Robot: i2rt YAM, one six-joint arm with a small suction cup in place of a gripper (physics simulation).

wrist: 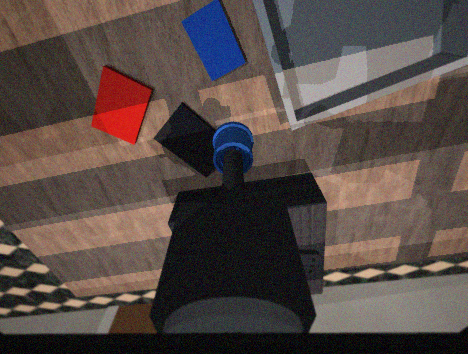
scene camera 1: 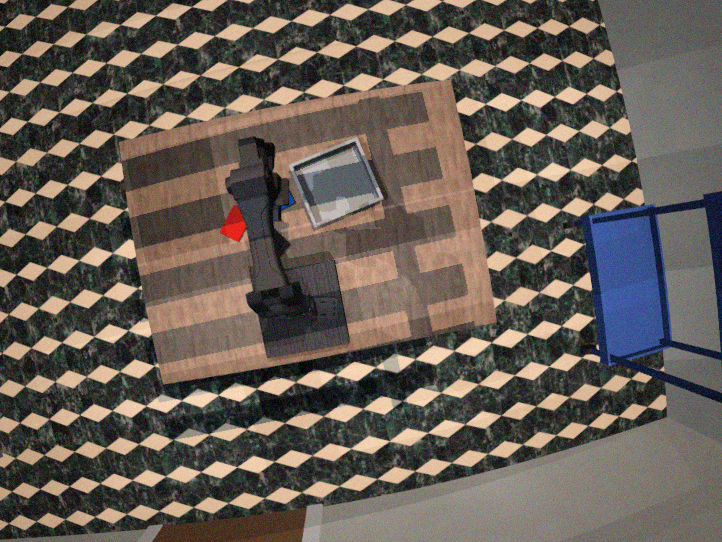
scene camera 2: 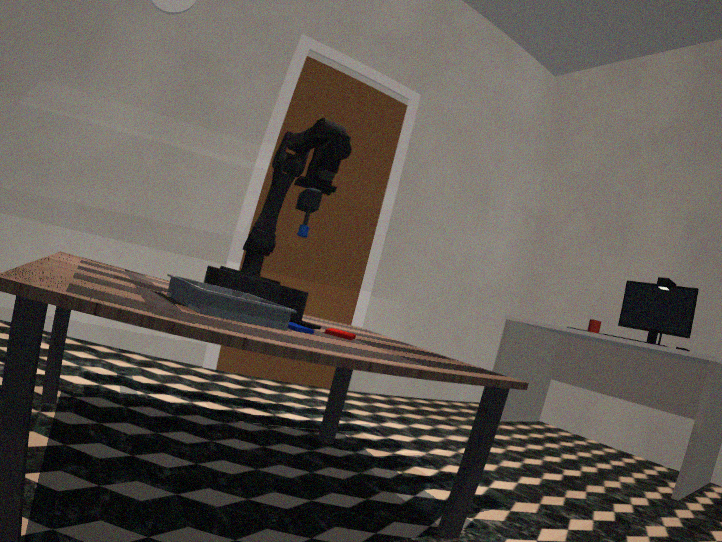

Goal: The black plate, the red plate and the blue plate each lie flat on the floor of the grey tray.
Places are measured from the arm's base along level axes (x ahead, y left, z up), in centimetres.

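Pixels of known places: hand, tool point: (wrist: 233,140) (scene camera 2: 302,235); arm's base, link origin: (scene camera 1: 306,307) (scene camera 2: 249,276).
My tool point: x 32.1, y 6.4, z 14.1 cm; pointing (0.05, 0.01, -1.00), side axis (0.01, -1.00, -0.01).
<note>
Ahead of a thing's pixels: the offset from my tool point to its top centre. Level surfaces: height alone.
The black plate @[dx -10.6, dy +7.0, dz -22.2 cm] (wrist: 186,139) lies flat on the table in the wrist view, its right corner partly behind the suction cup. The red plate @[dx -4.4, dy +18.6, dz -22.1 cm] (scene camera 1: 234,224) (scene camera 2: 340,333) (wrist: 121,105) lies flat on the table, left of the black plate in the wrist view. The blue plate @[dx +5.0, dy +2.8, dz -22.2 cm] (scene camera 1: 286,201) (scene camera 2: 300,327) (wrist: 214,40) lies flat on the table between the red plate and the grey tray @[dx +8.9, dy -15.7, dz -18.2 cm] (scene camera 1: 347,215) (scene camera 2: 233,304) (wrist: 278,76). The tray holds no plate in scene camera 1. My suction gripper (scene camera 2: 303,231) (wrist: 233,142) is open, with nothing on its cup, high above the table.
The arm's dark base plate (scene camera 1: 314,326) stands on the wooden table @[dz -23.2 cm] (scene camera 1: 443,233) (scene camera 2: 419,355). The arm hides part of the table in scene camera 1. A blue chair (scene camera 1: 629,285) stands beyond the table's right side. A desk with a monitor (scene camera 2: 657,308) stands farther off.
</note>
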